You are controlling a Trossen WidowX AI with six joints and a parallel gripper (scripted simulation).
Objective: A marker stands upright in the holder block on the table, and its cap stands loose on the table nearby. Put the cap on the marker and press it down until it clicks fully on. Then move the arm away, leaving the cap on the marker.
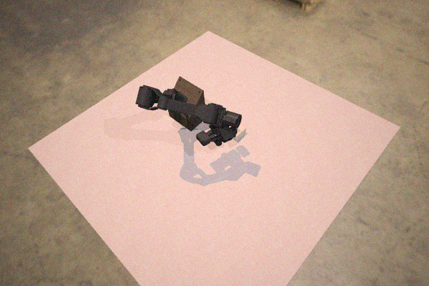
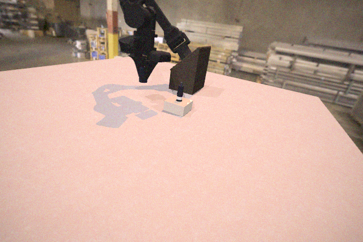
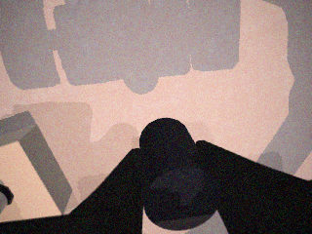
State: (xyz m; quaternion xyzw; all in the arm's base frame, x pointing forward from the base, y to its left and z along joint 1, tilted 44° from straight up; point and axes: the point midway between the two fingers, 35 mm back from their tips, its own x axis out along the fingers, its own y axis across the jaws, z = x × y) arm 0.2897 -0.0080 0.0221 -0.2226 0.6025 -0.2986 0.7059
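Now: the dark marker 140 mm to the left of my gripper tip, 30 mm behind it and 10 mm below it. The rest, counted from my gripper tip: dark cylindrical cap 10 mm above; cream holder block 140 mm to the left, 70 mm below, 30 mm behind.
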